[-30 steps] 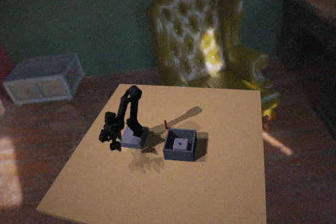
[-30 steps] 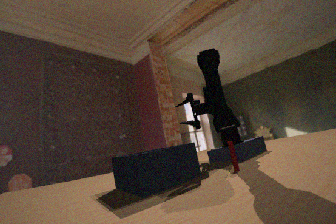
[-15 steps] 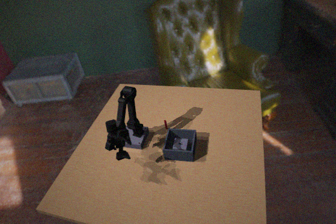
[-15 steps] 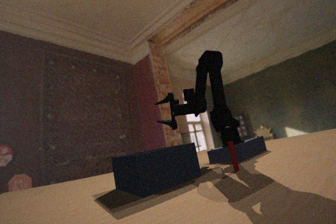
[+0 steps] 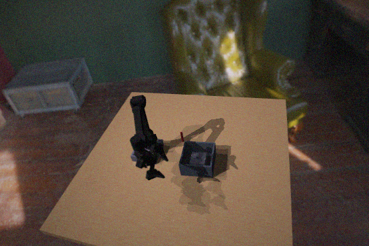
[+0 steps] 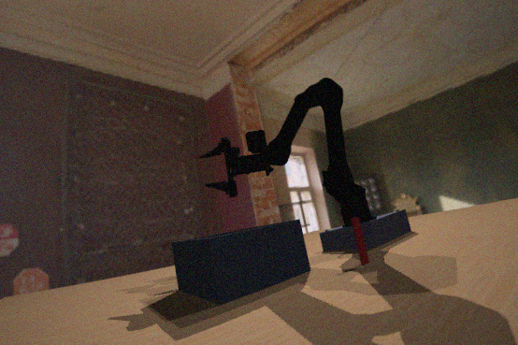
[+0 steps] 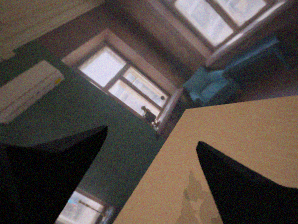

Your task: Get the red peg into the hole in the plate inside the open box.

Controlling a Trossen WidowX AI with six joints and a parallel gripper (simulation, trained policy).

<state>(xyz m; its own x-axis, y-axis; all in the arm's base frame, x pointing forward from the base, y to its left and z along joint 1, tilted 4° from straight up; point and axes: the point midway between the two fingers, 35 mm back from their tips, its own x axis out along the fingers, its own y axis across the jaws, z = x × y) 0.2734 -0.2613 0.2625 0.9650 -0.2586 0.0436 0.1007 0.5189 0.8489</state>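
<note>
My gripper tip is now 440 mm to the right of the red peg, 250 mm above it and 170 mm past it. From my gripper tip the other things lie so: blue-grey box: 290 mm to the left, 270 mm below, 10 mm ahead; plate: 290 mm to the left, 250 mm below, 10 mm ahead.
</note>
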